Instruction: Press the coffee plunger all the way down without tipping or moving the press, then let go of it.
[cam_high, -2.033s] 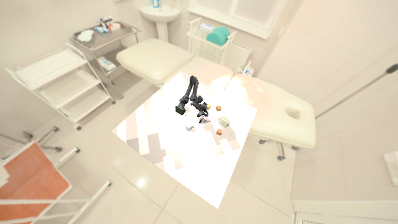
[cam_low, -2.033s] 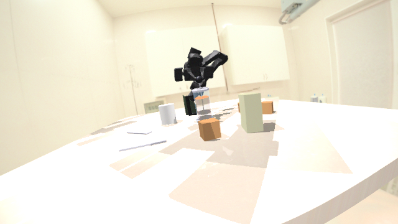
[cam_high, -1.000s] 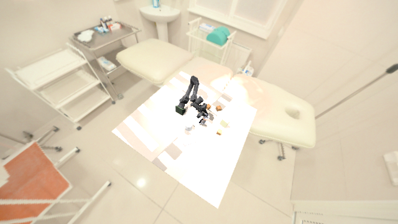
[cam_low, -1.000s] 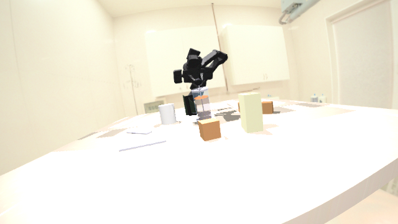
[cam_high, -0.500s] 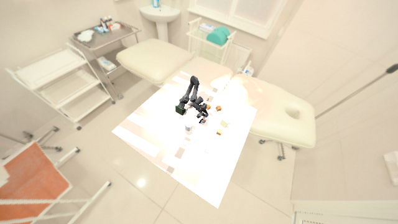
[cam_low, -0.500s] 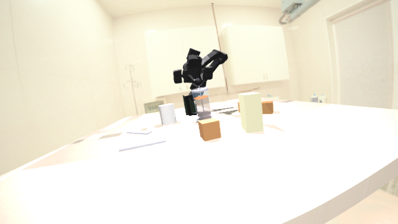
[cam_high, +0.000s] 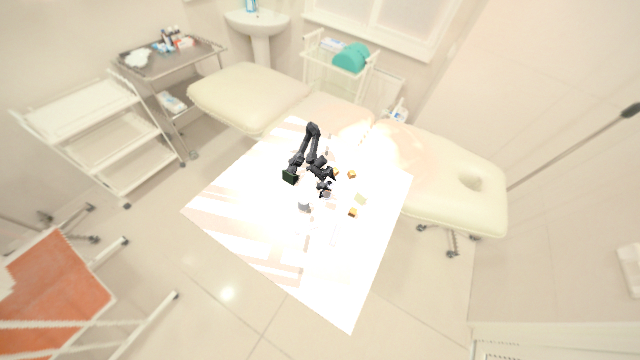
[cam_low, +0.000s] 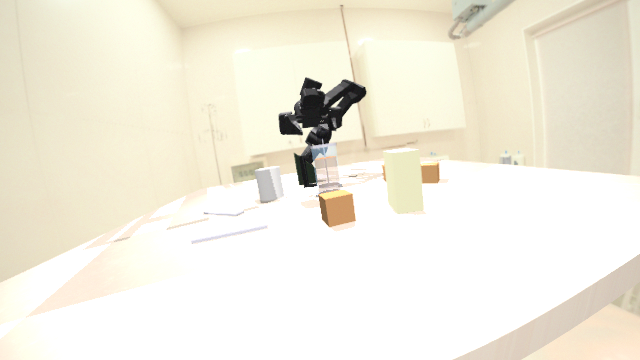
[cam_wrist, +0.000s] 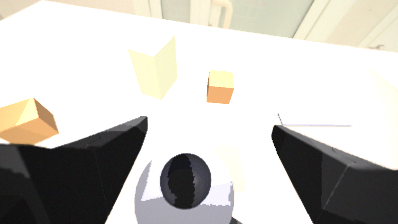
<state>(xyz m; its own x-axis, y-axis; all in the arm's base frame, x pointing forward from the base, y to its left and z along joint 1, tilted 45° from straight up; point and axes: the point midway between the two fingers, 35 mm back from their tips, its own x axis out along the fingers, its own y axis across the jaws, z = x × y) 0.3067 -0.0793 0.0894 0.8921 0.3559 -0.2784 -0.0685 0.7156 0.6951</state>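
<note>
The coffee press is 90 mm below my gripper tip and 40 mm behind it. Also, from my gripper tip: pale green block 200 mm ahead, 120 mm below, 110 mm to the left.
</note>
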